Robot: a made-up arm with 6 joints. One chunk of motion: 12 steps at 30 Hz.
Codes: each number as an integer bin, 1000 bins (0 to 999) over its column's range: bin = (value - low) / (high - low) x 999, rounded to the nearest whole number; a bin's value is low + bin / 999 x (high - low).
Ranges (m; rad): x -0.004..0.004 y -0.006..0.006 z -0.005..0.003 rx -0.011..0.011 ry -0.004..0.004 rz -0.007..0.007
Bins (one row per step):
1: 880 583 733 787 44 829
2: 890 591 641 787 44 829
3: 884 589 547 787 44 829
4: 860 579 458 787 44 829
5: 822 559 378 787 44 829
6: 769 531 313 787 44 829
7: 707 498 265 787 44 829
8: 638 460 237 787 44 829
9: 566 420 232 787 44 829
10: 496 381 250 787 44 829
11: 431 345 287 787 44 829
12: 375 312 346 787 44 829
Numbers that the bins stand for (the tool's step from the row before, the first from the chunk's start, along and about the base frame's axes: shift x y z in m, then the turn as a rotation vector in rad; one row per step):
1: 0.00305 0.00100 0.00087 0.00633 -0.00365 0.00462
2: 0.00313 0.00110 0.00013 0.00633 -0.00365 0.00462
3: 0.00308 0.00108 -0.00062 0.00633 -0.00365 0.00462
4: 0.00289 0.00095 -0.00133 0.00633 -0.00365 0.00462
5: 0.00258 0.00071 -0.00197 0.00633 -0.00365 0.00462
6: 0.00216 0.00038 -0.00249 0.00633 -0.00365 0.00462
7: 0.00166 -0.00002 -0.00288 0.00633 -0.00365 0.00462
8: 0.00111 -0.00047 -0.00310 0.00633 -0.00365 0.00462
9: 0.00053 -0.00095 -0.00314 0.00633 -0.00365 0.00462
10: -0.00003 -0.00142 -0.00300 0.00633 -0.00365 0.00462
11: -0.00055 -0.00186 -0.00270 0.00633 -0.00365 0.00462
12: -0.00100 -0.00225 -0.00223 0.00633 -0.00365 0.00462

